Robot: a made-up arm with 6 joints. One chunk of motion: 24 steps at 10 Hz.
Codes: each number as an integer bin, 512 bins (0 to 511) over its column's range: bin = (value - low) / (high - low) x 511, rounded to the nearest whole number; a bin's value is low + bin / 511 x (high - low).
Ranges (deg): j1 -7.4..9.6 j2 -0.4..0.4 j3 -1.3..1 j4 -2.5..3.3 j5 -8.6..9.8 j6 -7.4..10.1
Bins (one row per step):
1: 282 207 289 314 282 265
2: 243 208 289 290 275 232
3: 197 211 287 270 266 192
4: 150 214 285 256 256 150
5: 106 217 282 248 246 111
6: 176 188 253 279 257 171
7: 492 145 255 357 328 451
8: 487 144 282 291 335 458
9: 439 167 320 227 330 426
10: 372 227 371 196 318 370
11: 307 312 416 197 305 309
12: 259 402 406 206 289 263
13: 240 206 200 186 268 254
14: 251 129 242 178 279 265
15: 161 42 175 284 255 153
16: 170 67 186 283 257 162
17: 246 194 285 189 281 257
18: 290 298 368 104 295 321
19: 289 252 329 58 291 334
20: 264 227 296 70 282 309
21: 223 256 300 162 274 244
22: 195 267 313 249 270 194
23: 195 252 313 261 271 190
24: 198 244 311 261 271 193
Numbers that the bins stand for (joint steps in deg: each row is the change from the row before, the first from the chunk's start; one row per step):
1: 1.982 -0.076 0.001 1.064 1.554 1.675
2: 0.684 -0.074 0.001 0.792 1.302 0.545
3: -0.846 -0.070 -0.008 0.565 0.978 -0.825
4: -2.410 -0.065 -0.017 0.406 0.618 -2.263
5: -3.874 -0.060 -0.031 0.315 0.258 -3.599
6: -1.545 -0.106 -0.161 0.667 0.654 -1.544
7: 8.968 -0.173 -0.152 1.552 3.211 8.045
8: 8.802 -0.175 -0.031 0.803 3.463 8.285
9: 7.205 -0.139 0.140 0.077 3.283 7.189
10: 4.976 -0.045 0.370 -0.275 2.850 5.271
11: 2.813 0.088 0.572 -0.264 2.382 3.182
12: 1.216 0.229 0.527 -0.162 1.806 1.607
13: 0.584 -0.077 -0.400 -0.389 1.050 1.299
14: 0.950 -0.198 -0.211 -0.480 1.446 1.675
15: -2.044 -0.334 -0.512 0.723 0.582 -2.160
16: -1.744 -0.295 -0.463 0.712 0.654 -1.852
17: 0.784 -0.096 -0.017 -0.355 1.518 1.401
18: 2.248 0.067 0.356 -1.320 2.022 3.593
19: 2.214 -0.005 0.181 -1.842 1.878 4.038
20: 1.383 -0.045 0.032 -1.705 1.554 3.182
21: 0.019 0.001 0.050 -0.661 1.266 0.956
22: -0.913 0.018 0.109 0.326 1.122 -0.756
23: -0.913 -0.005 0.109 0.462 1.158 -0.893
24: -0.813 -0.018 0.100 0.462 1.158 -0.790

